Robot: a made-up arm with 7 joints. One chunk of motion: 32 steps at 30 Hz.
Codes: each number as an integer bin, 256 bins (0 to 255) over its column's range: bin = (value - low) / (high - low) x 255, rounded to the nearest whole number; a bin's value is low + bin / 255 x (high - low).
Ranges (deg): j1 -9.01..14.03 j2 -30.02..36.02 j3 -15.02..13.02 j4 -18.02..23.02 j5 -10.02..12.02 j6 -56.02..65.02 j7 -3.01..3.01
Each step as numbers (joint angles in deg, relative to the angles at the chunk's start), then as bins.
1 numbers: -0.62 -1.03 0.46 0.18 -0.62 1.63 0.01
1 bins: 93 112 141 113 109 121 128
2 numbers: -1.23 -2.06 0.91 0.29 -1.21 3.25 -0.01
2 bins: 86 108 145 114 102 125 127
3 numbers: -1.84 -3.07 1.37 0.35 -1.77 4.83 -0.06
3 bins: 79 104 149 114 95 128 125
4 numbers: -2.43 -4.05 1.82 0.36 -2.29 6.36 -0.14
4 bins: 73 100 153 114 89 131 122
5 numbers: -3.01 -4.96 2.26 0.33 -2.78 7.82 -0.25
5 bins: 66 97 157 114 84 134 117
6 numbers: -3.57 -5.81 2.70 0.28 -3.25 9.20 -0.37
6 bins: 60 93 161 114 78 137 112
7 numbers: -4.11 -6.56 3.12 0.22 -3.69 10.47 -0.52
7 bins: 54 91 165 113 73 140 105
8 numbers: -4.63 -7.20 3.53 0.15 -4.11 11.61 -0.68
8 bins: 48 88 169 113 68 142 99
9 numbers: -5.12 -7.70 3.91 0.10 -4.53 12.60 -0.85
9 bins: 43 86 172 113 64 145 91
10 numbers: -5.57 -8.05 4.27 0.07 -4.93 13.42 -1.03
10 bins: 38 85 175 112 59 146 84
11 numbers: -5.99 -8.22 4.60 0.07 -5.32 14.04 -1.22
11 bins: 33 84 178 112 54 148 76
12 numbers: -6.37 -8.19 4.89 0.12 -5.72 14.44 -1.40
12 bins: 29 84 181 113 50 148 68
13 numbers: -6.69 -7.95 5.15 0.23 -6.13 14.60 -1.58
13 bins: 26 85 183 113 45 149 61
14 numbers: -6.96 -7.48 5.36 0.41 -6.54 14.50 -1.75
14 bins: 23 87 185 115 40 149 53
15 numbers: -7.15 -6.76 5.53 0.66 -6.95 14.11 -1.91
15 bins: 21 90 187 116 36 148 47
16 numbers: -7.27 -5.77 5.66 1.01 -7.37 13.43 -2.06
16 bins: 19 94 188 118 31 146 40
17 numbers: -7.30 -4.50 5.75 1.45 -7.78 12.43 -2.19
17 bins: 19 99 189 121 26 144 35
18 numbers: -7.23 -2.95 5.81 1.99 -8.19 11.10 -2.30
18 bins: 20 105 189 124 21 141 30
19 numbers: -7.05 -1.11 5.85 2.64 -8.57 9.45 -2.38
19 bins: 22 112 190 128 17 138 27
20 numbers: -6.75 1.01 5.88 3.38 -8.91 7.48 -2.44
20 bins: 25 120 190 133 13 134 24
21 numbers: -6.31 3.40 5.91 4.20 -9.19 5.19 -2.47
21 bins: 30 129 190 138 10 129 23
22 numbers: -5.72 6.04 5.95 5.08 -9.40 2.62 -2.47
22 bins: 36 139 191 144 7 124 23
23 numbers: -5.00 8.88 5.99 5.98 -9.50 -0.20 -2.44
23 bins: 44 150 191 149 6 118 24
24 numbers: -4.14 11.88 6.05 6.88 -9.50 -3.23 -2.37
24 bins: 54 162 192 155 6 111 27
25 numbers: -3.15 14.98 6.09 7.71 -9.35 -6.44 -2.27
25 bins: 65 174 192 160 8 104 31
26 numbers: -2.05 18.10 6.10 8.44 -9.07 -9.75 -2.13
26 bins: 77 186 192 164 11 97 37
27 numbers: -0.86 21.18 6.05 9.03 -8.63 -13.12 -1.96
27 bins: 90 198 192 168 16 90 44
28 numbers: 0.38 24.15 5.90 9.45 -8.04 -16.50 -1.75
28 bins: 104 209 190 171 23 83 53
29 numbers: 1.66 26.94 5.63 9.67 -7.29 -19.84 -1.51
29 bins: 118 220 188 172 32 76 64
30 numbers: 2.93 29.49 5.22 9.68 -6.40 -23.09 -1.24
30 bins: 132 230 184 172 42 69 75
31 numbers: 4.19 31.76 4.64 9.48 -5.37 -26.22 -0.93
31 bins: 146 239 179 171 54 63 88
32 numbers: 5.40 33.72 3.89 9.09 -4.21 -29.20 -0.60
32 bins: 159 246 172 168 67 57 102
